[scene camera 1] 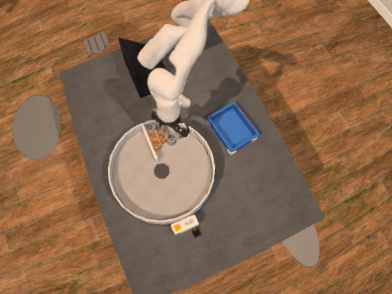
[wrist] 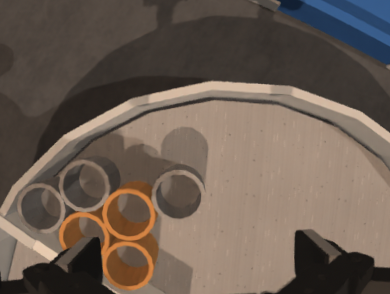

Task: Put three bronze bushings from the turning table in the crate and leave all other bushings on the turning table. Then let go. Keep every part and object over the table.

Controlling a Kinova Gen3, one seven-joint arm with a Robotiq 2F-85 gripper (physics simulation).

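Places are measured from the arm's base along level axes (x back, y left, z down), in centimetres.
Where they show: gripper, fingertip midpoint: point(scene camera 1: 171, 130) point(wrist: 198, 256); arm's base, origin of the base link: point(scene camera 1: 146, 61).
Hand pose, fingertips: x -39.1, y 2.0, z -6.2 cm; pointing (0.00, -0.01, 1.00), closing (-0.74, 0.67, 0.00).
Note:
Things, the pixels of their centre, and the offset from my fingertips. "spot": a spot on its surface instead.
- turning table, body centre: point(scene camera 1: 161, 171) dy -7.7, dx -10.0, dz +13.9 cm
- blue crate, body centre: point(scene camera 1: 232, 128) dy +26.7, dx +1.1, dz +16.6 cm
- pale bar, surface spot: point(wrist: 42, 248) spot: dy -9.7, dx +6.6, dz +9.4 cm
- raised rim, surface spot: point(wrist: 215, 89) spot: dy +7.1, dx +4.4, dz +9.4 cm
- white label box, surface spot: point(scene camera 1: 185, 225) spot: dy -4.5, dx -33.6, dz +13.3 cm
- small black block, surface spot: point(scene camera 1: 196, 232) spot: dy -1.1, dx -37.1, dz +16.5 cm
Three bronze bushings stand upright, close together, on the turning table point(scene camera 1: 185, 187) point(wrist: 250, 175): one bushing point(scene camera 1: 165, 136) point(wrist: 114, 222), one bushing point(scene camera 1: 151, 132) point(wrist: 67, 235) partly behind the left finger in the wrist view, and one bushing point(scene camera 1: 156, 148) point(wrist: 125, 281). Grey bushings stand around them: one point(scene camera 1: 171, 143) point(wrist: 177, 212) to the right, one point(wrist: 70, 189) and one point(wrist: 31, 212) near the rim. My gripper point(scene camera 1: 171, 125) point(wrist: 198, 256) is open and empty above the turning table, with the bronze bushings toward its left finger. The blue crate point(scene camera 1: 246, 119) point(wrist: 345, 30) holds no bushing.
A pale bar point(scene camera 1: 149, 142) point(wrist: 42, 248) crosses the turning table from the rim inward, beside the bushings. The raised rim point(wrist: 215, 89) rings it. A black wedge-shaped block point(scene camera 1: 134, 65) stands behind, below the arm. A white label box point(scene camera 1: 185, 225) and a small black block point(scene camera 1: 196, 232) sit at the front.

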